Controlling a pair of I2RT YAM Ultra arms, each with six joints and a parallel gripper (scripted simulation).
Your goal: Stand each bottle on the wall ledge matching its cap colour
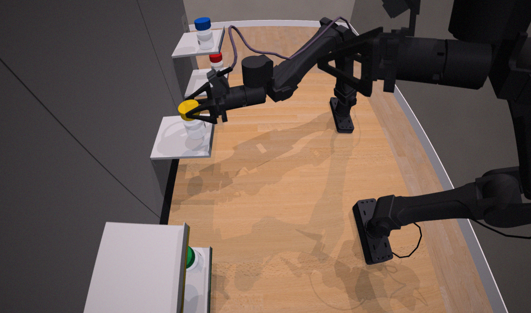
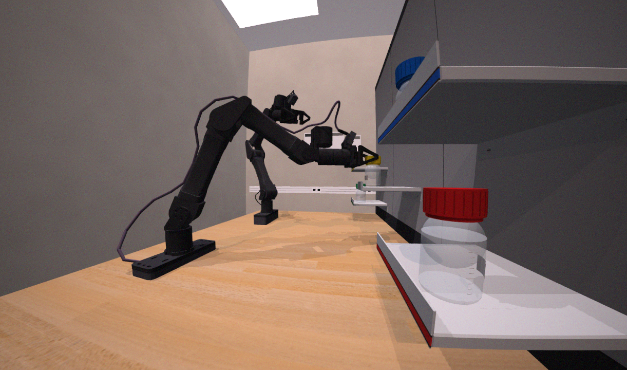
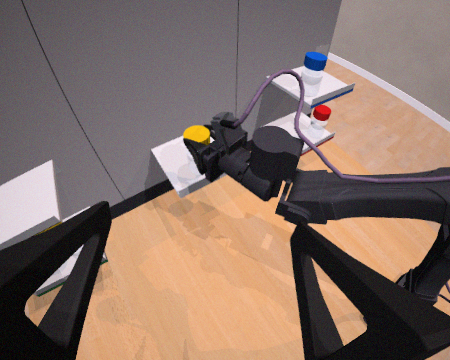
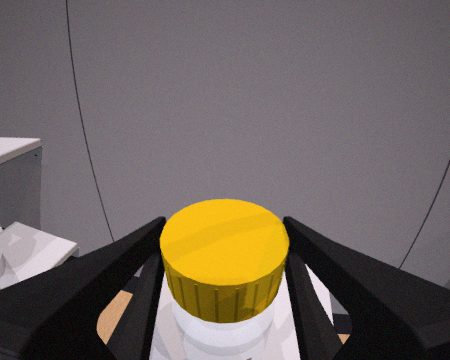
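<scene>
Now: the yellow-capped bottle 5 cm below my right hand. Also, from my right hand: green-capped bottle 34 cm to the left, 15 cm below, 2 cm behind; then grey wall 15 cm above, 14 cm ahead, 1 cm to the left; then blue-capped bottle 34 cm to the right, 4 cm above, 2 cm ahead.
Right now my left hand is 300 mm short of the yellow-capped bottle, 120 mm to the left of it and 260 mm above it. The rest, counted from my left hand: green-capped bottle: 280 mm ahead, 220 mm to the left, 360 mm below; grey wall: 440 mm ahead, 100 mm to the right, 60 mm below; blue-capped bottle: 320 mm ahead, 460 mm to the right, 170 mm below.
</scene>
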